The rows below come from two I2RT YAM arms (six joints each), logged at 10 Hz.
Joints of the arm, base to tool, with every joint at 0 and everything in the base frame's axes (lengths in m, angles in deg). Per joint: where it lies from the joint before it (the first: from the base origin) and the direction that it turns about. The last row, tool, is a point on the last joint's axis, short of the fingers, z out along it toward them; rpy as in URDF.
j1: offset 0 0 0.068 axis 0 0 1
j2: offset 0.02 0.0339 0.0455 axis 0 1 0
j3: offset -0.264 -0.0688 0 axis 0 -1 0
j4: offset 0.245 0.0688 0.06 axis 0 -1 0
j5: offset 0.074 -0.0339 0.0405 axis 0 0 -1
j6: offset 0.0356 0 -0.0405 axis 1 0 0
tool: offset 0 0 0 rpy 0 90 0
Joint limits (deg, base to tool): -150..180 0..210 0..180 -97..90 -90..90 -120..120
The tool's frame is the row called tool.
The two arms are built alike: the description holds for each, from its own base.
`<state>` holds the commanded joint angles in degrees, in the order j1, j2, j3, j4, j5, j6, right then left.
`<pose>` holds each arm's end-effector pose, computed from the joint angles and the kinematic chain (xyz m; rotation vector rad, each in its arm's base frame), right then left.
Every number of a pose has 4 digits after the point. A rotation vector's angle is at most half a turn.
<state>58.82 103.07 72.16 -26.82 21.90 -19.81 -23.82 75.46 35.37 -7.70 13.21 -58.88</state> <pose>0.2070 0.3164 0.2058 -1.4646 2.0076 -0.2128 0.2280 -0.1095 0.1767 -0.6707 2.5083 -0.8869</pose>
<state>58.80 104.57 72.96 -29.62 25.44 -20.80 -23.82 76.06 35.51 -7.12 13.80 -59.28</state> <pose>0.2087 0.3151 0.1987 -1.4950 2.0214 -0.3261 0.2296 -0.1106 0.1758 -0.6748 2.5101 -0.9019</pose>
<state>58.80 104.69 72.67 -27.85 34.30 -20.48 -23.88 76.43 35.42 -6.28 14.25 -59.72</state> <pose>0.2132 0.3133 0.2004 -1.3866 1.9882 -0.4908 0.2304 -0.1116 0.1749 -0.6775 2.5071 -0.9177</pose>
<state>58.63 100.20 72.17 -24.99 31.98 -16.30 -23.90 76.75 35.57 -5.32 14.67 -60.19</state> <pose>0.2107 0.3094 0.2279 -1.2398 1.9848 -0.3413 0.2323 -0.1128 0.1757 -0.6786 2.4969 -0.9375</pose>
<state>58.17 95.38 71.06 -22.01 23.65 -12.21 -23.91 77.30 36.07 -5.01 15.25 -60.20</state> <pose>0.2053 0.3037 0.2530 -1.1619 1.9808 -0.0831 0.2345 -0.1142 0.1764 -0.6723 2.4973 -0.9514</pose>
